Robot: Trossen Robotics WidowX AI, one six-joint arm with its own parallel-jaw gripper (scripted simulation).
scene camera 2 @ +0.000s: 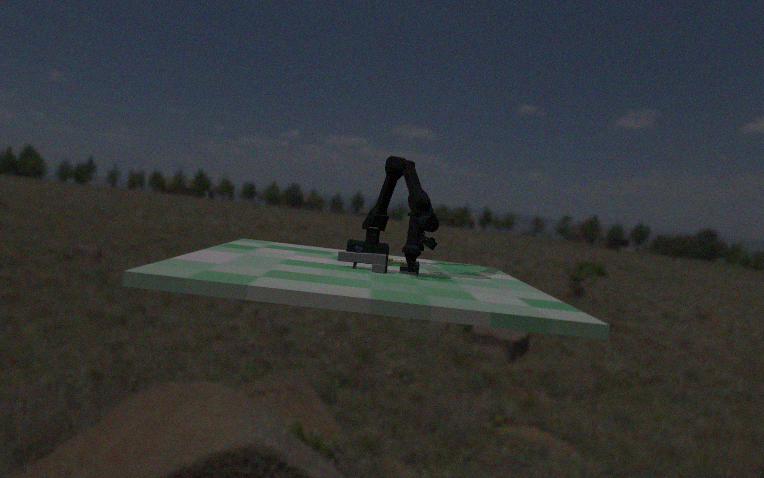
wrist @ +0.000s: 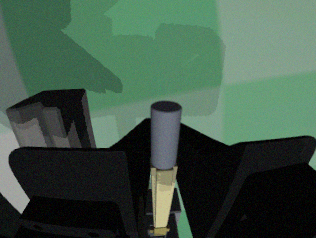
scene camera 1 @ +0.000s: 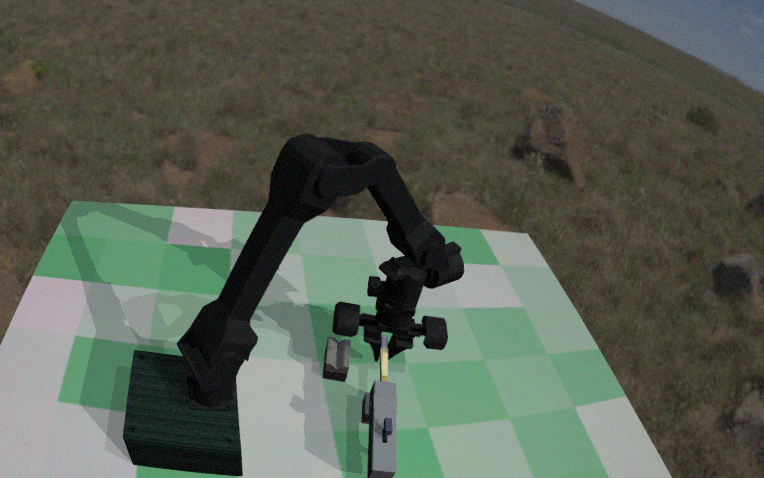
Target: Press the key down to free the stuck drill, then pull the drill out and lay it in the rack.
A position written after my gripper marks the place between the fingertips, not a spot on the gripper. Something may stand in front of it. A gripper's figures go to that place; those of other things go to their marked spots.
Scene:
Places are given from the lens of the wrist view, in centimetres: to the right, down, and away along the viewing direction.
my gripper (wrist: 158, 124): 0, 0, 10
drill (wrist: 165, 116): 0, 0, 6
rack (wrist: 60, 118): -5, 0, 7
The marked spots on the rack and the drill are 6 cm apart.

